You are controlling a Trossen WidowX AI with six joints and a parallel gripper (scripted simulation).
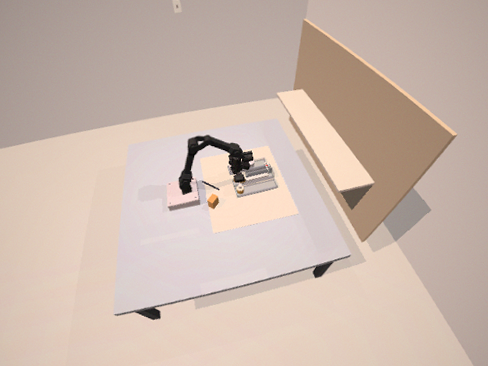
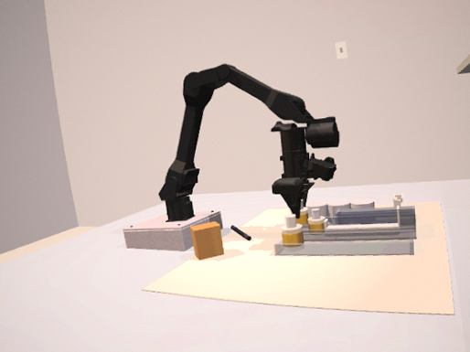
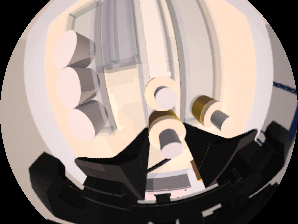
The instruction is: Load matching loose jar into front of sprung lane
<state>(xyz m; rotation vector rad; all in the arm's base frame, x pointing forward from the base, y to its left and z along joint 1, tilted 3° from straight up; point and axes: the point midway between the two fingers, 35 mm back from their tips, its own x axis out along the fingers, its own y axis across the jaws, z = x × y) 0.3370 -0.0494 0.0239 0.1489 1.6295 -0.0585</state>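
The tan mat is 6 cm below my gripper tip, 5 cm ahead of it and 2 cm to the right of it. The rest, counted from my gripper tip: white pusher post (15 cm ahead, 1 cm to the left, 1 cm below); then amber jar (8 cm to the right, 1 cm below, 1 cm behind); then black pen (17 cm behind, 6 cm to the left, 5 cm below).
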